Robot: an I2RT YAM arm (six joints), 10 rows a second.
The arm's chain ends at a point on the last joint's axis. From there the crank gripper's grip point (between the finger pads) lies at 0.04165 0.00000 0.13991 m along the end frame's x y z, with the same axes.
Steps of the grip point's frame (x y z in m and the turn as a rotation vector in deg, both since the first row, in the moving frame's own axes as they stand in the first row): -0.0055, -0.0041, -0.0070, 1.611, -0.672, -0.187; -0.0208, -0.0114, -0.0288, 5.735, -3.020, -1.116; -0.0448, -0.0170, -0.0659, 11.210, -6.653, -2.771; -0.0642, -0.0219, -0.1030, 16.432, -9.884, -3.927; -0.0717, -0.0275, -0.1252, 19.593, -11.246, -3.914; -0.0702, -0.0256, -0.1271, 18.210, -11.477, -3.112; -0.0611, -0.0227, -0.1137, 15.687, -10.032, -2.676; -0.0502, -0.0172, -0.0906, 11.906, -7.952, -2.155
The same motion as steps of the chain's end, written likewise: -0.0038, 0.0000, -0.0074, 1.611, -0.672, -0.187; -0.0132, 0.0034, -0.0301, 5.735, -3.020, -1.116; -0.0277, 0.0122, -0.0669, 11.210, -6.653, -2.771; -0.0385, 0.0204, -0.1019, 16.432, -9.884, -3.927; -0.0425, 0.0223, -0.1219, 19.593, -11.246, -3.914; -0.0408, 0.0206, -0.1251, 18.210, -11.477, -3.112; -0.0355, 0.0173, -0.1133, 15.687, -10.032, -2.676; -0.0300, 0.0133, -0.0918, 11.906, -7.952, -2.155
